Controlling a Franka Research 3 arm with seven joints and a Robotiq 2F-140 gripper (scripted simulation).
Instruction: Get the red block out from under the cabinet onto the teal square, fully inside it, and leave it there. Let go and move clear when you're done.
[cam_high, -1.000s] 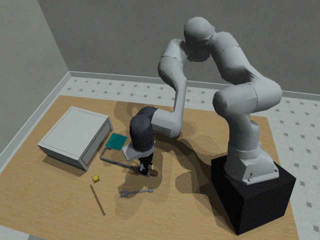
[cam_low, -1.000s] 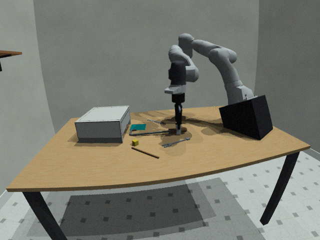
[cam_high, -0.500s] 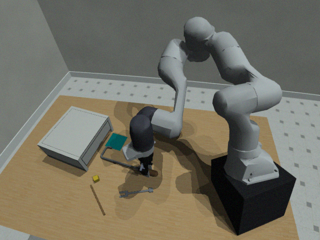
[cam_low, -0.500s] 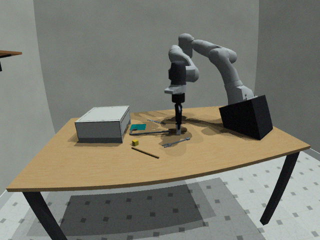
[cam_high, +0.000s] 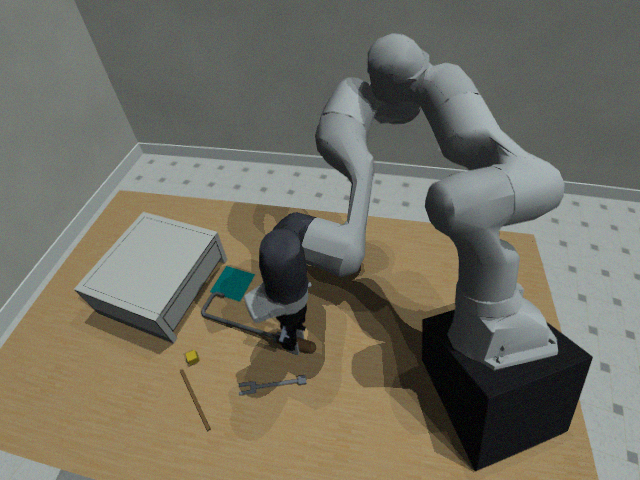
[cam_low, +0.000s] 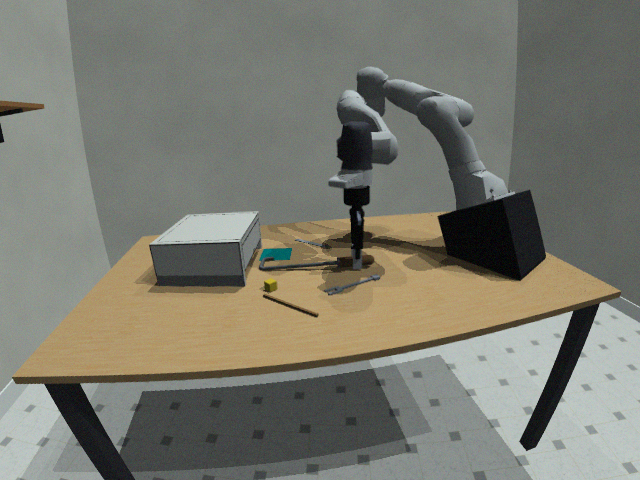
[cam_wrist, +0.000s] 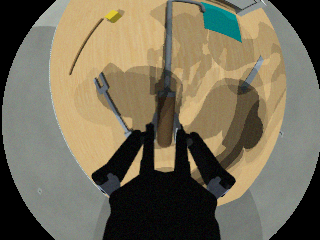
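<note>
Right now the teal square is 210 mm to the right of my hand, 210 mm ahead of it and 40 mm below it. Also, from my hand: grey hook tool 110 mm ahead, 80 mm to the right, 20 mm below; grey forked tool 100 mm to the left, 50 mm ahead, 30 mm below; flat grey bar 260 mm to the right, 60 mm ahead, 40 mm below.
</note>
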